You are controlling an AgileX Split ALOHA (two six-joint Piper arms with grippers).
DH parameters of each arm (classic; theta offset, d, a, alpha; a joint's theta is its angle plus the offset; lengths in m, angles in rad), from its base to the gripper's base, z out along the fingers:
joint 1: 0 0.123 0 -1.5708
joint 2: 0.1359 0 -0.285 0
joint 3: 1.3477 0 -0.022 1.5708
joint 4: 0 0.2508 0 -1.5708
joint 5: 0 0 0.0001 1.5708
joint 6: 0 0.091 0 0
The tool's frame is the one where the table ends.
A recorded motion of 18 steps. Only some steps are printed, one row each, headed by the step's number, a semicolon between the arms.
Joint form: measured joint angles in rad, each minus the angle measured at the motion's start. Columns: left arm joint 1, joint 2, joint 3, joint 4, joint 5, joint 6; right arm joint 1, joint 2, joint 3, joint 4, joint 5, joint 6.
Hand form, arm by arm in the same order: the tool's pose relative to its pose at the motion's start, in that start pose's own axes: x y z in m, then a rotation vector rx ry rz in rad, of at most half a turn. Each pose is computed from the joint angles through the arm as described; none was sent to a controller.
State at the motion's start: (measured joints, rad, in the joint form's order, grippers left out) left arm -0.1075 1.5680 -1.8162 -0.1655 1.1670 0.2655; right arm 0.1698 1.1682 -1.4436 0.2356 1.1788 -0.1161
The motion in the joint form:
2: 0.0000 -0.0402 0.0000 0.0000 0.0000 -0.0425; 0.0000 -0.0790 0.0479 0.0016 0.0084 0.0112
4: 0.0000 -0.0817 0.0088 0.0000 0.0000 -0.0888; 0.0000 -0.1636 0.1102 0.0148 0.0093 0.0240
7: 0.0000 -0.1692 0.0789 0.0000 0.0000 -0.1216; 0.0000 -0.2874 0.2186 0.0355 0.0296 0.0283
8: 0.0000 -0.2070 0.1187 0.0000 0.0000 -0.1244; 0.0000 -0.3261 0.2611 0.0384 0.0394 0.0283
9: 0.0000 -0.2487 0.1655 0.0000 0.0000 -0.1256; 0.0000 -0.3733 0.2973 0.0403 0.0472 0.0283
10: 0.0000 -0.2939 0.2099 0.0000 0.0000 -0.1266; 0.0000 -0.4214 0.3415 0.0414 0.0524 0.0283
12: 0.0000 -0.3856 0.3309 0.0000 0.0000 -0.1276; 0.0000 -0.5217 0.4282 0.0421 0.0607 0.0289
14: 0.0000 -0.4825 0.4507 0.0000 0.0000 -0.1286; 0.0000 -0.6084 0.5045 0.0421 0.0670 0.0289
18: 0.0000 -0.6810 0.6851 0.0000 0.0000 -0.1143; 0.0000 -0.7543 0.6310 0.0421 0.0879 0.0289
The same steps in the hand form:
2: 0.0003 -0.0029 -0.0182 -0.0071 -0.0391 -0.0364; 0.0158 0.0044 -0.0171 -0.0018 -0.0222 0.0051
4: 0.0028 -0.0060 -0.0347 -0.0112 -0.0712 -0.0777; 0.0346 0.0090 -0.0311 -0.0140 -0.0442 0.0177
7: 0.0174 -0.0123 -0.0559 -0.0124 -0.0884 -0.1078; 0.0678 0.0146 -0.0440 -0.0354 -0.0408 0.0253
8: 0.0257 -0.0149 -0.0621 -0.0120 -0.0865 -0.1109; 0.0800 0.0155 -0.0451 -0.0391 -0.0276 0.0270
9: 0.0355 -0.0178 -0.0680 -0.0113 -0.0815 -0.1129; 0.0923 0.0171 -0.0497 -0.0416 -0.0307 0.0249
10: 0.0455 -0.0210 -0.0754 -0.0113 -0.0823 -0.1138; 0.1058 0.0180 -0.0520 -0.0431 -0.0294 0.0242
12: 0.0717 -0.0273 -0.0814 -0.0073 -0.0536 -0.1193; 0.1331 0.0197 -0.0560 -0.0445 -0.0344 0.0216
14: 0.0995 -0.0339 -0.0875 -0.0043 -0.0312 -0.1238; 0.1569 0.0205 -0.0569 -0.0450 -0.0383 0.0190
18: 0.1581 -0.0469 -0.0953 0.0006 0.0040 -0.1149; 0.1969 0.0211 -0.0542 -0.0467 -0.0363 0.0138

